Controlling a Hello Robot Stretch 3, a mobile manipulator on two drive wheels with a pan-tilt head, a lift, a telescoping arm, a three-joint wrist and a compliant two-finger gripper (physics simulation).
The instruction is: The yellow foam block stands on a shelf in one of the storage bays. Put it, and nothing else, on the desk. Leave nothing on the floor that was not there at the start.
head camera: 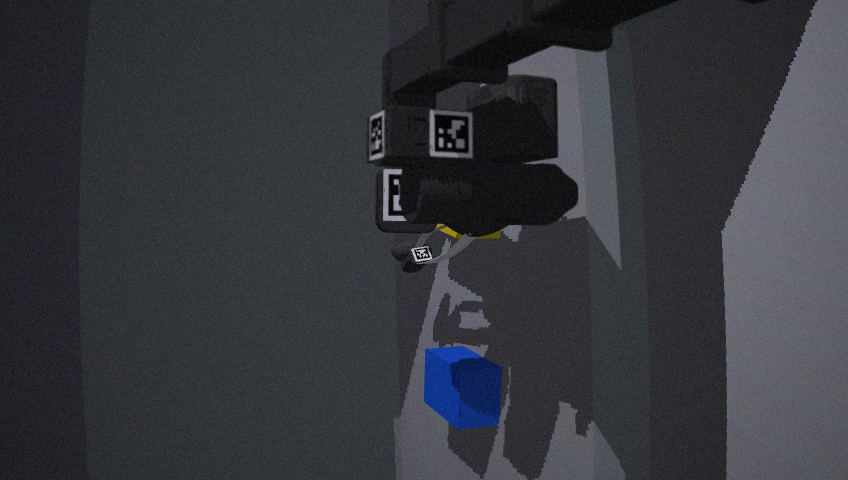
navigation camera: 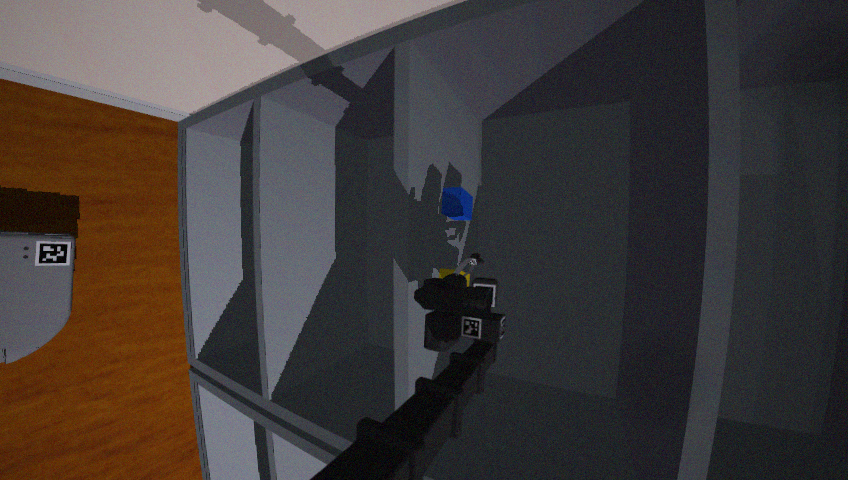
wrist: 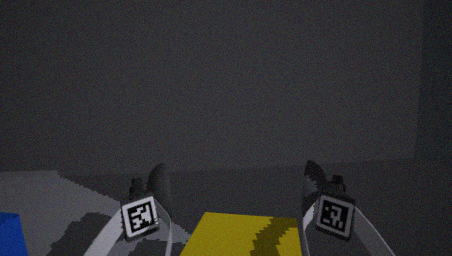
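Places are measured from the robot's base along level axes (x ahead, y left, z up), in centimetres.
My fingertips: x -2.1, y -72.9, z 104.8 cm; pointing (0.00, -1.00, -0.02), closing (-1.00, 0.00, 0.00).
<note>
Behind a point stands the place of what it marks.
The yellow foam block (head camera: 489, 234) @[x 1.2, y -61.2, z 100.3 cm] (navigation camera: 453, 275) (wrist: 237, 237) stands on the shelf (head camera: 535, 333) @[x 9.9, y -54.4, z 99.1 cm] (navigation camera: 437, 130) @[x 32.2, y -56.4, z 99.1 cm], largely hidden by the wrist in the head and navigation views. My gripper (head camera: 409, 258) (navigation camera: 476, 259) (wrist: 235, 180) @[x -2.1, y -72.9, z 104.8 cm] is open, its fingers apart. In the wrist view the block's top shows low between the two finger straps, below the fingertips. Its right edge is close to the right strap, and there is more room at the left. I cannot tell whether a finger touches it. The desk does not show.
A blue block (head camera: 457, 387) @[x 16.0, y -61.1, z 103.6 cm] (navigation camera: 457, 203) @[x 16.4, y -60.6, z 102.9 cm] (wrist: 11, 236) stands on the same shelf, left of the gripper in the wrist view. The bay's back panel (head camera: 238, 237) @[x 2.0, y -92.3, z 121.0 cm] (navigation camera: 553, 249) @[x 7.5, y -91.8, z 122.5 cm] (wrist: 225, 90) rises behind. Other shelf boards (navigation camera: 291, 208) @[x 15.8, y -55.2, z 53.4 cm] and the wooden floor (navigation camera: 130, 267) @[x -5.4, y -32.6, z 0.1 cm] show in the navigation view.
</note>
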